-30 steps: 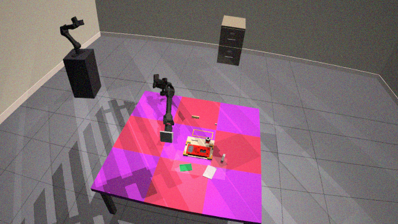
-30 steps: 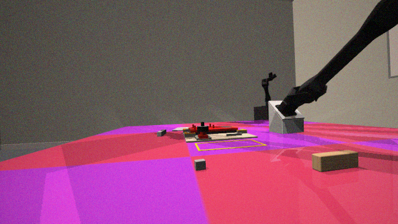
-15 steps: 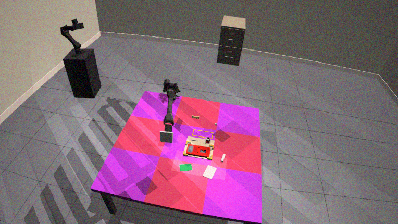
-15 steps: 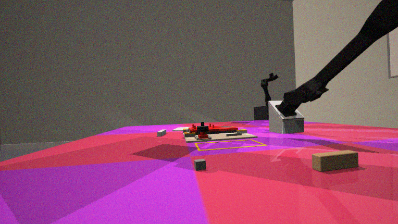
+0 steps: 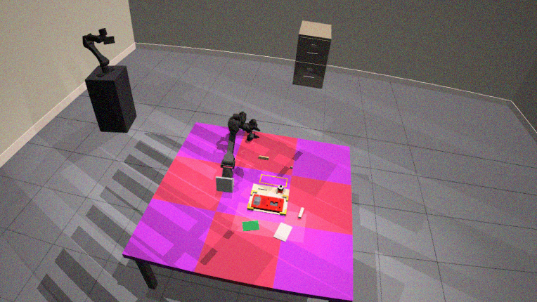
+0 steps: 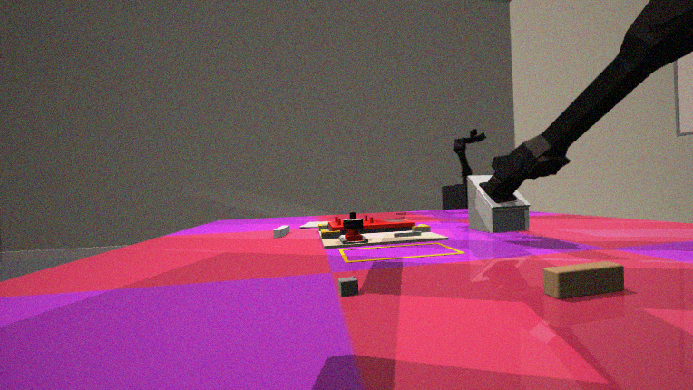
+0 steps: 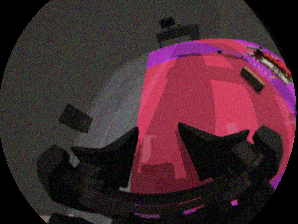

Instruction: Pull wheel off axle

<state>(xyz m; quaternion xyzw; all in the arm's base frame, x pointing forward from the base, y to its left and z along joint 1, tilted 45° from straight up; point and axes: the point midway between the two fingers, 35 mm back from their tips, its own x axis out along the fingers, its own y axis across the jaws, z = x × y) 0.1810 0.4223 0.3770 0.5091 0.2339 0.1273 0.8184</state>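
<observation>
The grey cube lies 35 cm to the right of my gripper tip, 24 cm ahead of it and 2 cm below it. Also, from my gripper tip: pale bar 77 cm to the right, 28 cm ahead, 1 cm below; wheel 59 cm to the right, 15 cm ahead, 2 cm above; tan block 27 cm to the right, 4 cm ahead, 1 cm below.
</observation>
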